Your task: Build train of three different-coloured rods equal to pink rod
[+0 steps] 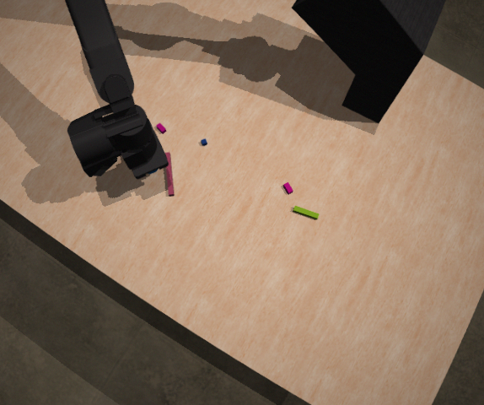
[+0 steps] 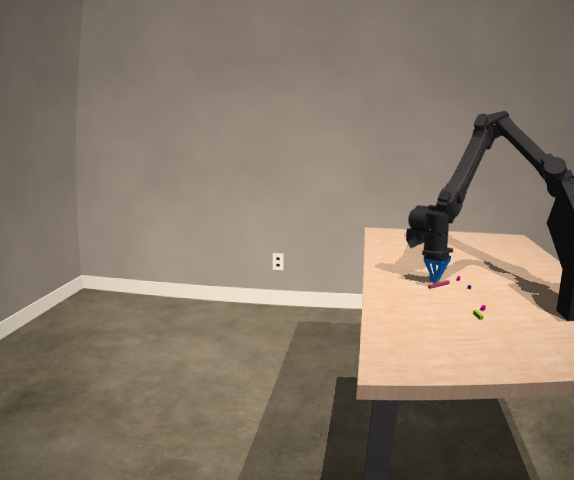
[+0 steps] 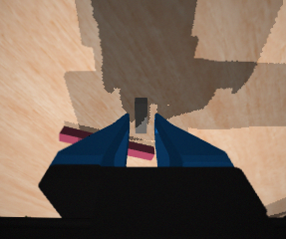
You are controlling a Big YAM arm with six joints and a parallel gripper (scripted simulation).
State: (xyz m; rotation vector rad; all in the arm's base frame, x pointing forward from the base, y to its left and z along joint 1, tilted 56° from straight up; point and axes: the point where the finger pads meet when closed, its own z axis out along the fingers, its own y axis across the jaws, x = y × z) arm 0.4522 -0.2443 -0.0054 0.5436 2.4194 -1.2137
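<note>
My gripper is now 1 cm short of the grey rod and 1 cm above it. From my hand the other things lie so: pink rod 4 cm to the left, 1 cm below, 1 cm behind; blue rod 10 cm behind, 6 cm to the left, 1 cm below; lime rod 31 cm to the left, 9 cm behind, 1 cm below.
</note>
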